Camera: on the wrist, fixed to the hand. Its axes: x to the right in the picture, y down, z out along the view.
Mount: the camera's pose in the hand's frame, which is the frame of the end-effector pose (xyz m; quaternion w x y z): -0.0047 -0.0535 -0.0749 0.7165 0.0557 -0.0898 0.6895
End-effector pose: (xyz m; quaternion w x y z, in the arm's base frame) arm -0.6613 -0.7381 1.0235 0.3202 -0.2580 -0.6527 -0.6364
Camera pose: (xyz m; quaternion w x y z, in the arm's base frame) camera -0.6913 -0.8154 0.9833 0.6240 -0.6742 -0.3540 -0.1757
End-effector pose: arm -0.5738 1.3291 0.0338 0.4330 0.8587 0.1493 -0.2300
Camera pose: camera -0.5823 1.4207 0.0390 0.4344 0.7217 -0.5368 0.0483
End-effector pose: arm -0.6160 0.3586 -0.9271 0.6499 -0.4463 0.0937 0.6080
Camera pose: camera -0.5389 0.3107 -0.9428 0.0797 -0.1644 0.3504 0.9186
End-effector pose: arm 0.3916 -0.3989 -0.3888 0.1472 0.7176 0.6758 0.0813
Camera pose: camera 0.3170 -0.3937 -0.3349 0.0701 0.9957 -0.0193 0.0577
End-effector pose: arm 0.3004 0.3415 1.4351 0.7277 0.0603 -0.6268 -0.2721
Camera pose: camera 0.3537 0.2796 1.3925 0.6493 -0.3729 -0.5712 0.3363
